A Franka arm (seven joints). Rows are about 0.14 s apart.
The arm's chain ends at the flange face. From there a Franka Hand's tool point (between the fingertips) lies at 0.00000 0.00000 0.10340 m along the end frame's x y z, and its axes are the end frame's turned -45 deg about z.
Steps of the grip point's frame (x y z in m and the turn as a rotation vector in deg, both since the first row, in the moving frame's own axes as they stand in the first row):
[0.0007 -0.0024 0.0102 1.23 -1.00 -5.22]
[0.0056 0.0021 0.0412 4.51 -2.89 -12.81]
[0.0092 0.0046 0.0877 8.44 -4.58 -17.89]
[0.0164 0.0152 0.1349 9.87 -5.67 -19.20]
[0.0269 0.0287 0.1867 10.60 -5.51 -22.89]
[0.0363 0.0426 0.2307 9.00 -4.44 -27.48]
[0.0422 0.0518 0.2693 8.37 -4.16 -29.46]
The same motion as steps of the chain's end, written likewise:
[0.0017 -0.0020 0.0102 0.16 -1.58 -5.22]
[0.0150 -0.0015 0.0416 1.15 -5.23 -12.81]
[0.0268 -0.0010 0.0891 2.73 -9.21 -17.89]
[0.0426 0.0011 0.1369 2.97 -10.99 -19.20]
[0.0605 0.0035 0.1889 3.60 -11.39 -22.89]
[0.0736 0.0060 0.2323 3.22 -9.50 -27.48]
[0.0830 0.0079 0.2706 2.98 -8.86 -29.46]

